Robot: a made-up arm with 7 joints. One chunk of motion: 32 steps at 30 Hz.
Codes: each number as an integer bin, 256 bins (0 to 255) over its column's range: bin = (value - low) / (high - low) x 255, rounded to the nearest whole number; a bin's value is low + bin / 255 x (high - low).
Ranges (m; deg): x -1.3..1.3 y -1.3..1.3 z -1.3..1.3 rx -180..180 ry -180..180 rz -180..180
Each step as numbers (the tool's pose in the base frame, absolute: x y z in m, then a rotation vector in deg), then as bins.
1 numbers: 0.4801 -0.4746 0.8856 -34.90 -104.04 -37.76
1 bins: 175 81 214 103 54 101
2 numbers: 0.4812 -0.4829 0.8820 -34.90 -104.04 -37.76
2 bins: 175 80 214 103 54 101
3 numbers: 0.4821 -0.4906 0.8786 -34.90 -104.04 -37.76
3 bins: 175 79 214 103 54 101
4 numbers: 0.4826 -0.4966 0.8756 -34.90 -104.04 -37.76
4 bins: 175 79 213 103 54 101
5 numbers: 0.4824 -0.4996 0.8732 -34.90 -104.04 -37.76
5 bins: 175 79 213 103 54 101
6 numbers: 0.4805 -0.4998 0.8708 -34.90 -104.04 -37.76
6 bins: 175 78 213 103 54 101
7 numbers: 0.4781 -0.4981 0.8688 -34.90 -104.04 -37.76
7 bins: 174 79 213 103 54 101
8 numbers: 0.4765 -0.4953 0.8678 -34.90 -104.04 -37.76
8 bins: 174 79 213 103 54 101
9 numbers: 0.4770 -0.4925 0.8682 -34.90 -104.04 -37.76
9 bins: 174 79 213 103 54 101
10 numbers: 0.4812 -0.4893 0.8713 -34.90 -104.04 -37.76
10 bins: 175 80 213 103 54 101
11 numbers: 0.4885 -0.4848 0.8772 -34.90 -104.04 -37.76
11 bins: 175 80 214 103 54 101
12 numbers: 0.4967 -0.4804 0.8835 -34.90 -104.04 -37.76
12 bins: 176 80 214 103 54 101
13 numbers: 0.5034 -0.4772 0.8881 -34.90 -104.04 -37.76
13 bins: 177 81 215 103 54 101
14 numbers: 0.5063 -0.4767 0.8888 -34.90 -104.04 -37.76
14 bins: 177 81 215 103 54 101
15 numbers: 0.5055 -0.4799 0.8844 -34.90 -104.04 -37.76
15 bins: 177 80 214 103 54 101
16 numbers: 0.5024 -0.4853 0.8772 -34.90 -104.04 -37.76
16 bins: 177 80 214 103 54 101
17 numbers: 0.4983 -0.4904 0.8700 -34.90 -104.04 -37.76
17 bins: 176 79 213 103 54 101
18 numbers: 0.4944 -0.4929 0.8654 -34.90 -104.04 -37.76
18 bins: 176 79 212 103 54 101
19 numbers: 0.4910 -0.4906 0.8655 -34.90 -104.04 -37.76
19 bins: 176 79 212 103 54 101
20 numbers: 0.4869 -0.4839 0.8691 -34.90 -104.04 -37.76
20 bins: 175 80 213 103 54 101
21 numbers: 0.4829 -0.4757 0.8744 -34.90 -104.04 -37.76
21 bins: 175 81 213 103 54 101
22 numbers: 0.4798 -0.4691 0.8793 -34.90 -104.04 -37.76
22 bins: 175 81 214 103 54 101
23 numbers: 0.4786 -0.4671 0.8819 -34.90 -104.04 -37.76
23 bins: 174 82 214 103 54 101
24 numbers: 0.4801 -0.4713 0.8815 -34.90 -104.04 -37.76
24 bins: 175 81 214 103 54 101
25 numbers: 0.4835 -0.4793 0.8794 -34.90 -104.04 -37.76
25 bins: 175 80 214 103 54 101
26 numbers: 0.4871 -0.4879 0.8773 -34.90 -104.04 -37.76
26 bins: 175 80 214 103 54 101
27 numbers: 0.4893 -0.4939 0.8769 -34.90 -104.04 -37.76
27 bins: 175 79 214 103 54 101
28 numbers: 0.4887 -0.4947 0.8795 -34.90 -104.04 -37.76
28 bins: 175 79 214 103 54 101
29 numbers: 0.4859 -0.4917 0.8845 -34.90 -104.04 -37.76
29 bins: 175 79 214 103 54 101
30 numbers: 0.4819 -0.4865 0.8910 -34.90 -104.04 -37.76
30 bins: 175 80 215 103 54 101
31 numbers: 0.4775 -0.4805 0.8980 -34.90 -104.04 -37.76
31 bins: 174 80 216 103 54 101
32 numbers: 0.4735 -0.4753 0.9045 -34.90 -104.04 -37.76
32 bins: 174 81 216 103 54 101
